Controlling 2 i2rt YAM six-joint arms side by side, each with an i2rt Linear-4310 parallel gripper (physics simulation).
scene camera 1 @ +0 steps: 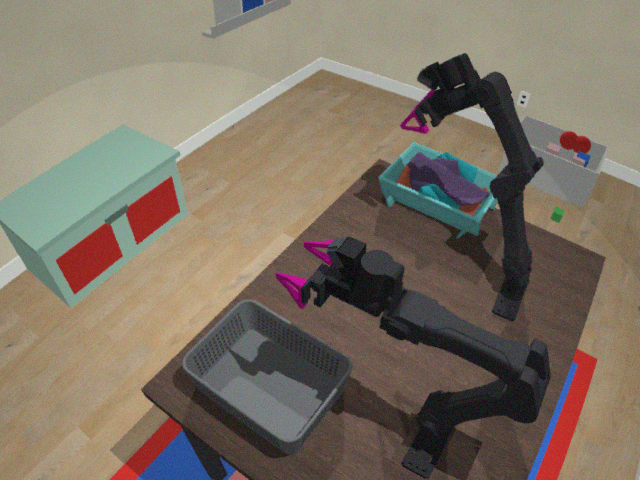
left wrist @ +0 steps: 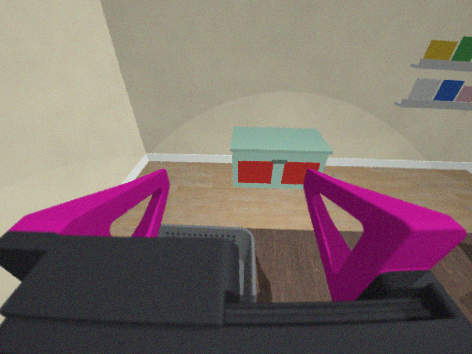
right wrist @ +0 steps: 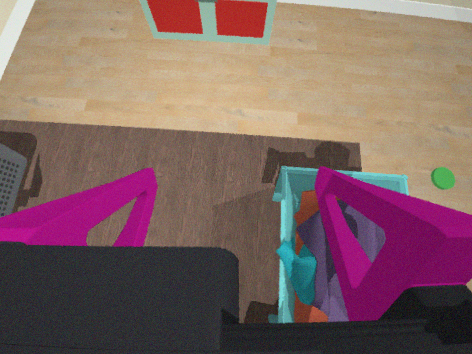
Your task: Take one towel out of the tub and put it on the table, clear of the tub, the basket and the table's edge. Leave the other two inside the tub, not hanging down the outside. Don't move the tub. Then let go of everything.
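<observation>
The turquoise tub (scene camera 1: 429,210) (right wrist: 286,215) stands on the dark table (scene camera 1: 547,253) (right wrist: 200,160) near its far end. A purple towel (scene camera 1: 444,178) (right wrist: 312,231) lies crumpled on top inside it. A teal towel (scene camera 1: 436,195) (right wrist: 302,275) shows beside and below the purple one; its corner reaches the tub's rim in the right wrist view. An orange towel (scene camera 1: 403,176) (right wrist: 307,202) lies underneath, partly hidden. My right gripper (scene camera 1: 415,119) (right wrist: 235,176) is open and empty, high above and a little beyond the tub. My left gripper (scene camera 1: 291,259) (left wrist: 236,176) is open and empty, above the table near the basket.
The grey basket (scene camera 1: 297,338) (left wrist: 210,231) (right wrist: 10,185) stands at the table's near left end. Off the table are a green cabinet (scene camera 1: 93,186) (left wrist: 277,140) (right wrist: 207,25) with red doors, a grey toy bin (scene camera 1: 558,180) and a small green block (scene camera 1: 557,214).
</observation>
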